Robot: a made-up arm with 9 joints.
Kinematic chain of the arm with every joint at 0, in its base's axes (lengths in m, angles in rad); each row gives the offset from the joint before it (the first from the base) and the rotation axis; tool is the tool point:
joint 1: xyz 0 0 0.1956 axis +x
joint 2: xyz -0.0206 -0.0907 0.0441 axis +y
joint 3: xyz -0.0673 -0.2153 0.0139 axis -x
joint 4: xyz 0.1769 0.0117 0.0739 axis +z
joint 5: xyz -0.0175 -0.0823 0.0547 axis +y
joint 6: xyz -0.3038 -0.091 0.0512 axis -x
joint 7: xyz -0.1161 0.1 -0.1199 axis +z
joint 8: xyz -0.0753 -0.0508 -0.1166 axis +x
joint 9: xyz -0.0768 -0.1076 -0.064 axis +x
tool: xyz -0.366 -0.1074 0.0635
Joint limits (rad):
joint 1: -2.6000..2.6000
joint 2: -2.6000..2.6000
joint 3: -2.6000..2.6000
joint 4: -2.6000..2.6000
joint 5: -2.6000..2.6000
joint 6: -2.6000..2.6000
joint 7: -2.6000..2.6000
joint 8: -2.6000..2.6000
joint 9: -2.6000..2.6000
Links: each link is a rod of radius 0.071 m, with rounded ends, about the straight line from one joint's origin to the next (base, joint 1, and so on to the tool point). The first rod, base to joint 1, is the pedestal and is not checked.
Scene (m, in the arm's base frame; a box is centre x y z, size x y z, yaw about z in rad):
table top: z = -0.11
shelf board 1: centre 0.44 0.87 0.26 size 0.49 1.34 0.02 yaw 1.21
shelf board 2: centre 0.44 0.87 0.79 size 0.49 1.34 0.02 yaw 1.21
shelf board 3: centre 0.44 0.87 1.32 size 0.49 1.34 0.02 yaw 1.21
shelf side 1: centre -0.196 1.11 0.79 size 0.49 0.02 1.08 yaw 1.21
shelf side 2: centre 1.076 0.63 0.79 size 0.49 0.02 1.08 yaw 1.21
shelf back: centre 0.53 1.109 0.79 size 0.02 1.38 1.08 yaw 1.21
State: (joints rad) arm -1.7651 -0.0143 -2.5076 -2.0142 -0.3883 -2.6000 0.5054 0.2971 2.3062
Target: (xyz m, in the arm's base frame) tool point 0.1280 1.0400 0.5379
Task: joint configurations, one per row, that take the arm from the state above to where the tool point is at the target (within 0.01 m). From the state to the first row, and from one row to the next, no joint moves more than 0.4 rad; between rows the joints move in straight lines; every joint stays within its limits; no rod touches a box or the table.
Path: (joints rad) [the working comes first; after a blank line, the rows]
Joints at the target: -1.8201 -0.4026 -2.2595 -1.6741 -0.7470 -2.4644 0.5804 0.2583 2.3518
Straight joint move there: touches shelf board 2.

1: -1.5949 -0.1175 -2.4342 -2.1607 -0.0296 -2.6000 0.7569 0.1064 2.1650
2: -1.4247 -0.2208 -2.3607 -2.3071 0.3292 -2.6000 1.0084 -0.0844 2.0238
3: -1.2545 -0.3240 -2.2873 -2.4536 0.6879 -2.6000 1.2599 -0.2751 1.8825
4: -1.0843 -0.4273 -2.2138 -2.6000 1.0466 -2.6000 1.5113 -0.4658 1.7413
5: -1.1007 -0.5204 -2.2076 -2.3659 0.6725 -2.4502 1.4471 -0.4016 1.8489
6: -1.1171 -0.6134 -2.2014 -2.1319 0.2984 -2.3004 1.3829 -0.3373 1.9565
7: -1.1335 -0.7065 -2.1952 -1.8978 -0.0757 -2.1506 1.3186 -0.2730 2.0641
8: -1.1499 -0.7996 -2.1890 -1.6638 -0.4499 -2.0008 1.2544 -0.2087 2.1717
9: -1.1663 -0.8927 -2.1828 -1.4297 -0.8240 -1.8510 1.1902 -0.1445 2.2793
10: -1.4932 -0.6476 -2.2211 -1.5519 -0.7855 -2.1577 0.8853 0.0569 2.3155
11: -1.8201 -0.4026 -2.2595 -1.6741 -0.7470 -2.4644 0.5804 0.2583 2.3518

